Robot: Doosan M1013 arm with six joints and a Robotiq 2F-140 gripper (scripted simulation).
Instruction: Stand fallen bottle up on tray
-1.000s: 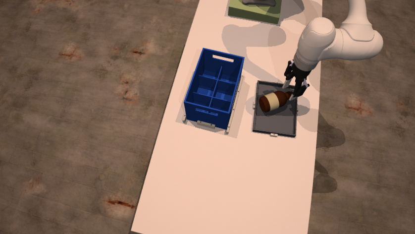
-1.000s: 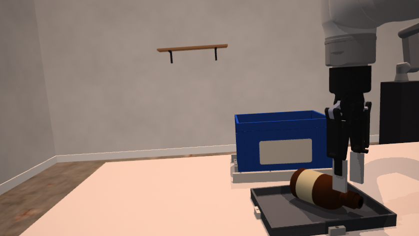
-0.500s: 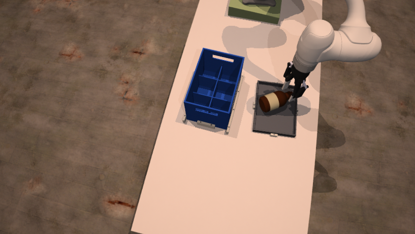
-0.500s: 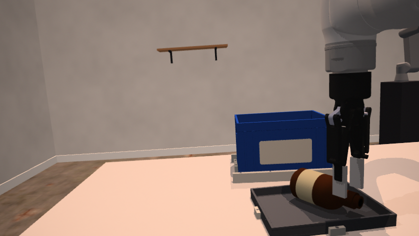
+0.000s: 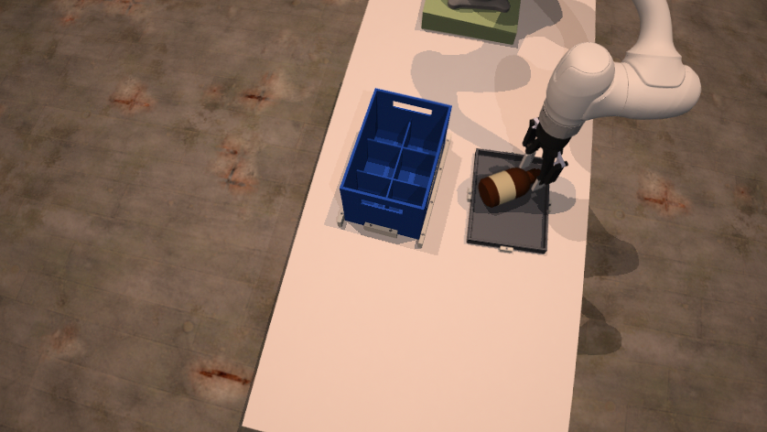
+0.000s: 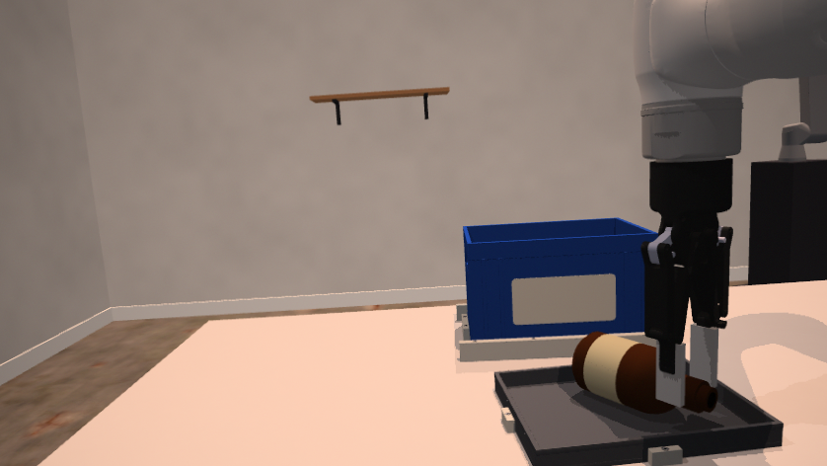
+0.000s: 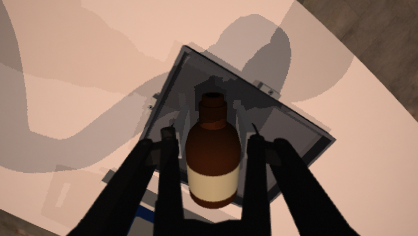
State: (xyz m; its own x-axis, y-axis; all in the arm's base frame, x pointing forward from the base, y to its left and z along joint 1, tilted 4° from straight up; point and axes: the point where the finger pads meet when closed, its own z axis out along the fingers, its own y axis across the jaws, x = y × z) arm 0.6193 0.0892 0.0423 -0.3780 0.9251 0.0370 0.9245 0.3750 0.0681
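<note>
The brown bottle lies 2 cm ahead of my hand, 5 cm to the right of it and 3 cm below it. Also, from my hand: blue crate: 1 cm behind, 33 cm to the right, 1 cm above; dark grey tray: 5 cm ahead, 5 cm to the right, 6 cm below.
</note>
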